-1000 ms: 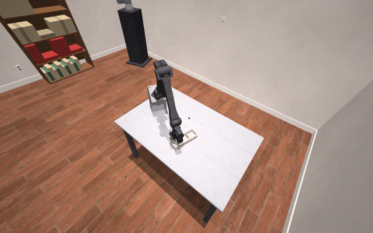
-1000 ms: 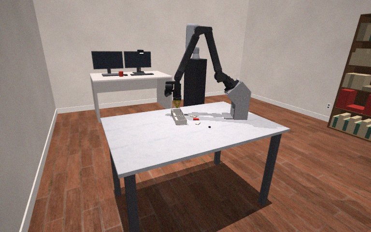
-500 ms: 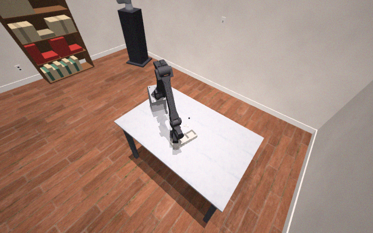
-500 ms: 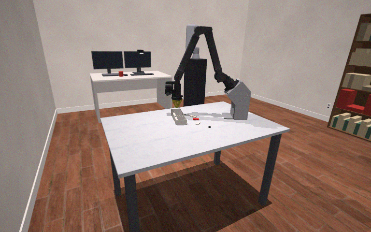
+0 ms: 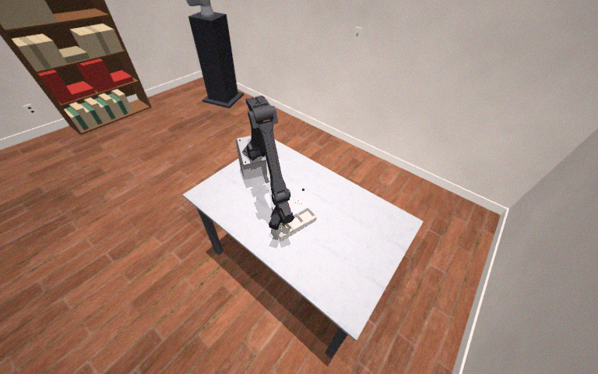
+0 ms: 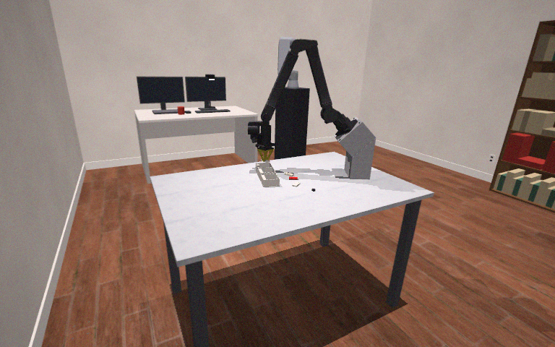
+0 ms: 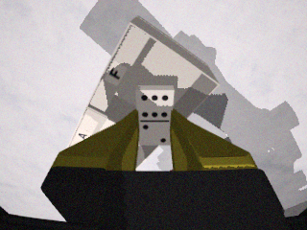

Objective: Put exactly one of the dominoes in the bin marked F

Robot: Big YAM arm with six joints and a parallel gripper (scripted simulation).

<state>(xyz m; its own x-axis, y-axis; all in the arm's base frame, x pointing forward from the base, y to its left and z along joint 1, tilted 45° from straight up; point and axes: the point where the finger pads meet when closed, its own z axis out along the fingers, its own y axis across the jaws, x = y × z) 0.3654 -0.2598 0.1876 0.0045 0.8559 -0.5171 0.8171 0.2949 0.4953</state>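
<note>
Now: hand 5 cm short of the long bin, 7 cm to the right of it and 5 cm above it. Also, from my hand: tiny black piece 1 cm ahead, 35 cm to the left, 7 cm below; then white domino right at my hand; then small red piece 4 cm behind, 18 cm to the left, 7 cm below.
</note>
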